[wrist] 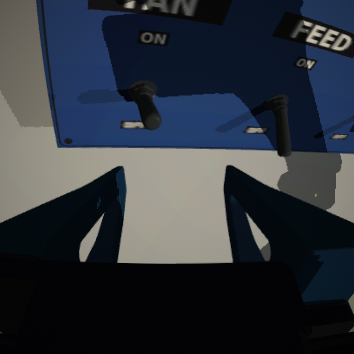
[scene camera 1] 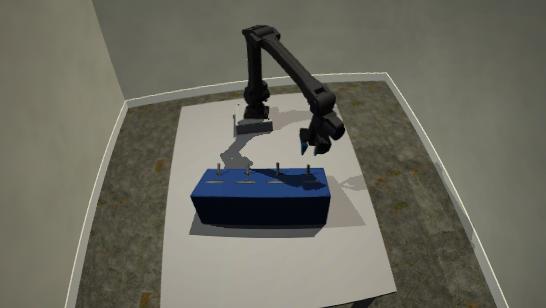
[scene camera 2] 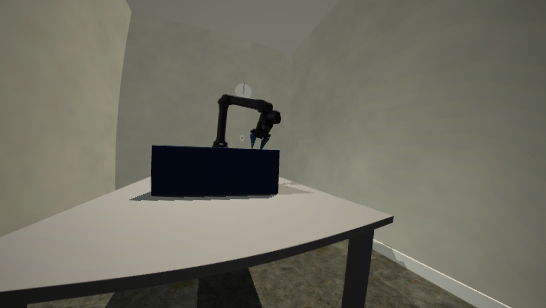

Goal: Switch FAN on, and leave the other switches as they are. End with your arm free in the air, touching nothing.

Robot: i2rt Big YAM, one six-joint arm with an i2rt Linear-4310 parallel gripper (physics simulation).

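Pixels of known places: gripper, between the fingertips: (wrist: pixel 174 176) (scene camera 1: pixel 308 154); arm's base, origin of its link: (scene camera 1: pixel 256 113).
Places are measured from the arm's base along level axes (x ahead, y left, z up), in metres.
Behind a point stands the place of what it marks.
Note:
The blue switch box (scene camera 1: pixel 260 210) {y 0.098, x 0.602, z 0.044 m} (scene camera 2: pixel 215 172) {y 0.084, x 0.603, z 0.027 m} (wrist: pixel 80 60) {y 0.310, x 0.427, z 0.042 m} stands on the table with a row of levers on top. The FAN lever (scene camera 1: pixel 308 170) {y 0.265, x 0.408, z 0.054 m} (wrist: pixel 148 110) {y 0.266, x 0.408, z 0.074 m} is the rightmost in scene camera 1. In the wrist view it leans away from its ON label (wrist: pixel 153 38) {y 0.267, x 0.449, z 0.052 m}, towards the lower label, which is too small to read. The FEED lever (scene camera 1: pixel 278 169) {y 0.146, x 0.406, z 0.051 m} (wrist: pixel 283 127) {y 0.146, x 0.402, z 0.053 m} beside it also points away from its ON label. My gripper (scene camera 1: pixel 309 153) {y 0.261, x 0.395, z 0.129 m} (scene camera 2: pixel 257 148) {y 0.261, x 0.395, z 0.129 m} (wrist: pixel 174 176) {y 0.261, x 0.395, z 0.129 m} is partly open and empty, in the air on the arm-base side of the FAN lever, apart from it.
Two more levers (scene camera 1: pixel 218 169) {y -0.096, x 0.421, z 0.051 m} (scene camera 1: pixel 247 169) {y 0.023, x 0.413, z 0.051 m} stand further left on the box. The arm's base (scene camera 1: pixel 256 111) {y 0.008, x 0.038, z 0.044 m} is at the back of the white table (scene camera 1: pixel 270 270) {y 0.149, x 0.801, z -0.065 m} (scene camera 2: pixel 210 225) {y 0.118, x 0.857, z -0.065 m}. The arm's shadow falls across the box top. Walls surround the table.

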